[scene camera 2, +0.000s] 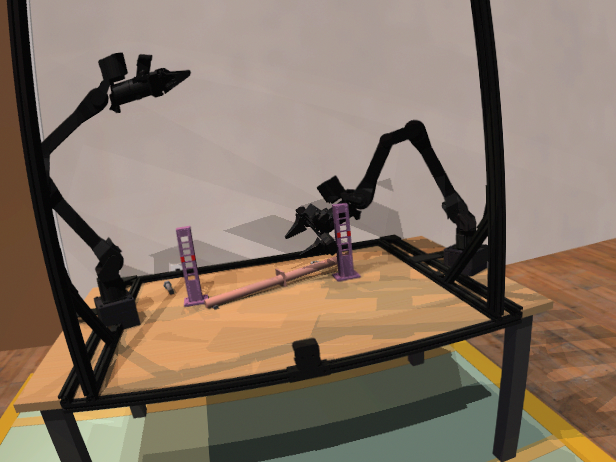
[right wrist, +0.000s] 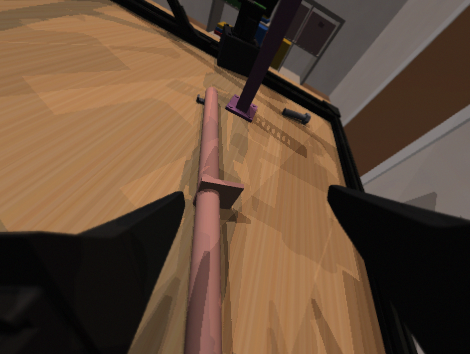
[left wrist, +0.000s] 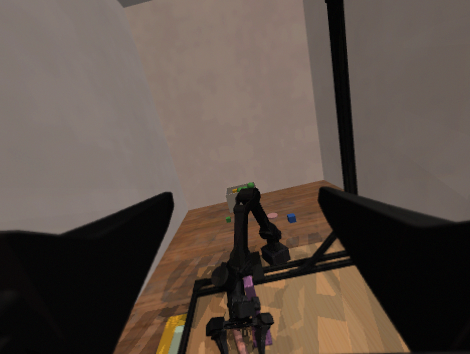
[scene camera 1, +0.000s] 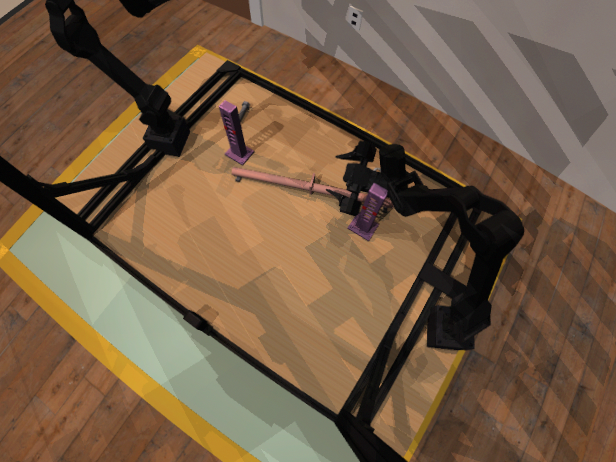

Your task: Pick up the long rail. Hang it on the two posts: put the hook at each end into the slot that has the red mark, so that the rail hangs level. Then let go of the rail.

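Places are measured from the left arm's base along level axes (x ahead, y left, z up), in millimetres.
Where they show: left gripper, fingertip midpoint: (scene camera 2: 190, 72) (left wrist: 245, 196); right gripper, fingertip midpoint: (scene camera 2: 292, 246) (right wrist: 254, 195) (scene camera 1: 331, 173); left arm's base at its link origin: (scene camera 2: 113, 298) (right wrist: 242, 36) (scene camera 1: 163, 127); right arm's base at its link origin: (left wrist: 274, 247) (scene camera 1: 455, 326).
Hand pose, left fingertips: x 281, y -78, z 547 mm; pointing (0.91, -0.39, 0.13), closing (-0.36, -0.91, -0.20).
Observation:
Each offset is from my left fingertips to the top centre of the thing. "spot": to the spot under its first point.
The long pink rail {195 mm ahead, 1 mm left, 574 mm down} (scene camera 1: 280, 180) (scene camera 2: 250, 291) (right wrist: 207, 250) lies on the table, running from near the left post's foot to behind the right post. The left purple post {48 mm back, 79 mm left, 405 mm down} (scene camera 1: 239, 145) (scene camera 2: 195, 301) (right wrist: 265, 60) and right purple post {363 mm ahead, 84 mm right, 405 mm down} (scene camera 1: 369, 220) (scene camera 2: 345, 270) stand upright with red slot marks. My left gripper (scene camera 2: 182, 77) is open and empty, high above the table on the left, away from the rail. My right gripper (scene camera 1: 334, 173) (scene camera 2: 295, 245) (right wrist: 254, 195) is open above the rail's right half; in the right wrist view the rail passes nearer the left-hand finger. The rail's hooks are unclear.
A grey bolt {82 mm back, 231 mm left, 596 mm down} (scene camera 1: 245, 106) (scene camera 2: 169, 287) (right wrist: 296, 115) lies behind the left post. A small dark piece {spot: 25 mm back, 11 mm right, 616 mm down} (scene camera 1: 238, 178) (right wrist: 200, 99) shows beside the rail's left end. A black frame surrounds the work area, with a black box (scene camera 2: 306, 352) on its front bar.

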